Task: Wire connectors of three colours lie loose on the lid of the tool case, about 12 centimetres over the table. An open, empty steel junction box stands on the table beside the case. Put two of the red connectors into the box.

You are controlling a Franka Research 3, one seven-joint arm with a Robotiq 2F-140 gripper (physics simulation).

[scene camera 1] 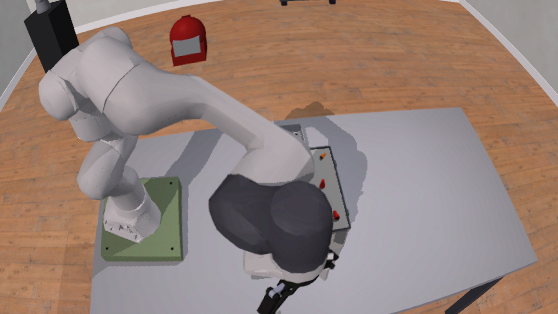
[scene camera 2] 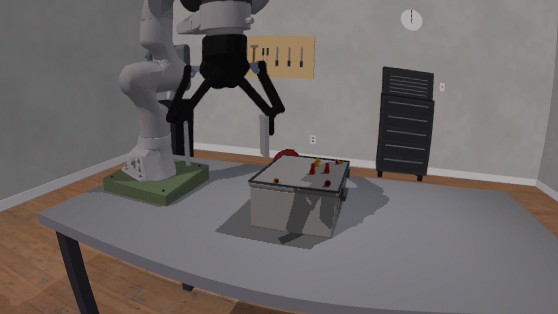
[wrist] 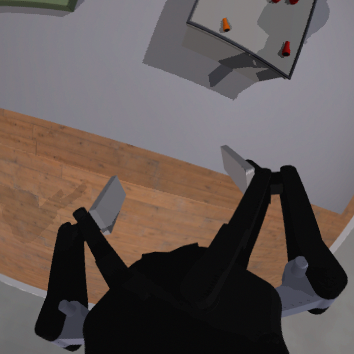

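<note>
The tool case [scene camera 1: 341, 200] [scene camera 2: 275, 207] [wrist: 245, 17] stands on the table. Three red connectors lie on its lid: one near a front corner [scene camera 1: 336, 215] [scene camera 2: 327, 183] [wrist: 286, 48], and two close together farther back, one [scene camera 2: 312, 169] beside the other [scene camera 2: 327, 168]. A yellow connector [scene camera 2: 317, 162] lies behind them. Orange connectors lie near the lid's front edge [scene camera 2: 276, 180] [wrist: 226, 24] and back edge [scene camera 1: 323, 156] [scene camera 2: 339, 162]. The steel junction box [scene camera 1: 303, 134] is partly hidden by the arm behind the case. My gripper [scene camera 2: 226, 152] [wrist: 170, 171] is open and empty, in front of the case and above lid height.
The arm covers much of the lid in scene camera 1. The green base plate [scene camera 1: 171, 220] [scene camera 2: 150, 191] carries the arm at the table's side. A red welding helmet [scene camera 1: 188, 42] and a dark tool cabinet [scene camera 2: 406, 125] stand away from the table [scene camera 1: 425, 200].
</note>
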